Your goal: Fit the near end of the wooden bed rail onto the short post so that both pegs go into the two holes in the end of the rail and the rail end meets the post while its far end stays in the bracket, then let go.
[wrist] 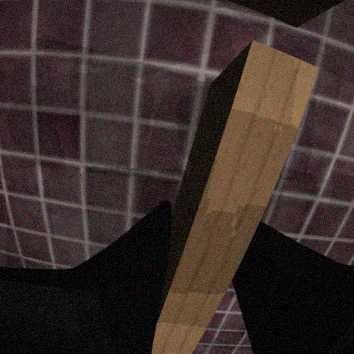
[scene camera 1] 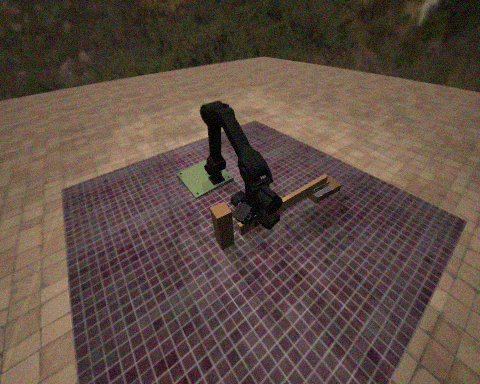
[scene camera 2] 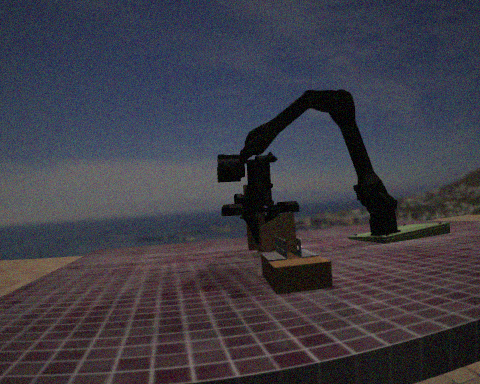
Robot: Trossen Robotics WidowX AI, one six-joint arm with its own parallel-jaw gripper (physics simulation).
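Where they show: gripper, fingertip midpoint: (wrist: 194, 209) (scene camera 1: 253, 223); arm's base, origin of the base link: (scene camera 1: 216, 178) (scene camera 2: 385, 233).
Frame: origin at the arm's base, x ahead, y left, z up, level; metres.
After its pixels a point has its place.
Note:
My gripper (scene camera 1: 257, 218) {x 0.331, y 0.001, z 0.010 m} (scene camera 2: 267, 226) (wrist: 194, 209) {x 0.331, y 0.001, z 0.010 m} points down and is shut on the wooden bed rail (scene camera 1: 302, 194) {x 0.338, y 0.235, z 0.050 m} (scene camera 2: 285, 232) {x 0.336, y 0.377, z 0.059 m} (wrist: 250, 165) {x 0.330, y -0.036, z 0.047 m}, a little behind its near end. In the wrist view a dark finger lies against each side of the rail. The near end is close to the short post (scene camera 1: 223, 231) {x 0.357, y -0.134, z 0.091 m} (scene camera 2: 252, 241) {x 0.347, y -0.099, z 0.009 m} (wrist: 296, 10) {x 0.314, y -0.099, z -0.002 m}, with a small gap between them. The far end lies at the bracket (scene camera 1: 332, 190) {x 0.368, y 0.399, z 0.015 m} (scene camera 2: 300, 275) {x 0.334, y 0.461, z 0.006 m}, between its upright metal plates. The pegs and the holes in the rail end do not show.
The arm's base stands on a green plate (scene camera 1: 192, 186) {x -0.014, y -0.123, z -0.003 m} (scene camera 2: 425, 231) {x -0.090, y 0.062, z -0.002 m}, behind and to the left of the rail in scene camera 1. The post, rail and bracket are on a purple tiled mat (scene camera 1: 150, 280) {x 0.332, y -0.393, z -0.016 m} (scene camera 2: 150, 320) {x 0.521, y 0.542, z -0.016 m}.

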